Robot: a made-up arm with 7 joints. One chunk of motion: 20 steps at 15 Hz.
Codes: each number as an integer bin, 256 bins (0 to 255) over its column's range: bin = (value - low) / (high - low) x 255, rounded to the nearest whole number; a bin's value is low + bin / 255 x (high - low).
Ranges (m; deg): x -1.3..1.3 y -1.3..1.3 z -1.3..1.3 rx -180..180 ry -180..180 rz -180..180
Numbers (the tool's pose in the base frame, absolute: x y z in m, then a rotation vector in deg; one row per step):
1: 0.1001 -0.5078 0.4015 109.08 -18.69 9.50
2: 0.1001 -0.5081 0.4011 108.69 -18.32 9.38
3: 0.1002 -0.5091 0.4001 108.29 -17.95 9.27
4: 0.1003 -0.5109 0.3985 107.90 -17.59 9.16
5: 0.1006 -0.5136 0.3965 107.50 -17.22 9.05
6: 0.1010 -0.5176 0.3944 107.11 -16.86 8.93
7: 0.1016 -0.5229 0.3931 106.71 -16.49 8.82
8: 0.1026 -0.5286 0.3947 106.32 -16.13 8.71
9: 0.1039 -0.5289 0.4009 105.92 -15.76 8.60
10: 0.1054 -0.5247 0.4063 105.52 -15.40 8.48
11: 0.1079 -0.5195 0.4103 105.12 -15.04 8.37
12: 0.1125 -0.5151 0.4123 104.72 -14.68 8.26
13: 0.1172 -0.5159 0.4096 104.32 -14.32 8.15
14: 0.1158 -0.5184 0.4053 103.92 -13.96 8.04
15: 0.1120 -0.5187 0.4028 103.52 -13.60 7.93
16: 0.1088 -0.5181 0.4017 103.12 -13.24 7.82
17: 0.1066 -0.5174 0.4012 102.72 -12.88 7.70
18: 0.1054 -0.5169 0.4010 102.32 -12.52 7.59
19: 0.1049 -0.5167 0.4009 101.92 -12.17 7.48
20: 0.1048 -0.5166 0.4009 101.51 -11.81 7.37
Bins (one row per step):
1: 137 78 167 205 114 134
2: 137 78 167 204 115 134
3: 137 78 167 204 115 134
4: 137 77 167 204 115 134
5: 137 77 166 204 115 134
6: 137 77 166 203 116 134
7: 137 76 166 203 116 134
8: 138 76 166 203 116 134
9: 138 76 167 203 116 134
10: 138 76 167 202 117 134
11: 138 77 168 202 117 133
12: 139 77 168 202 117 133
13: 139 77 168 201 117 133
14: 139 77 167 201 118 133
15: 138 77 167 201 118 133
16: 138 77 167 201 118 133
17: 138 77 167 200 118 133
18: 138 77 167 200 119 133
19: 138 77 167 200 119 133
20: 138 77 167 199 119 133

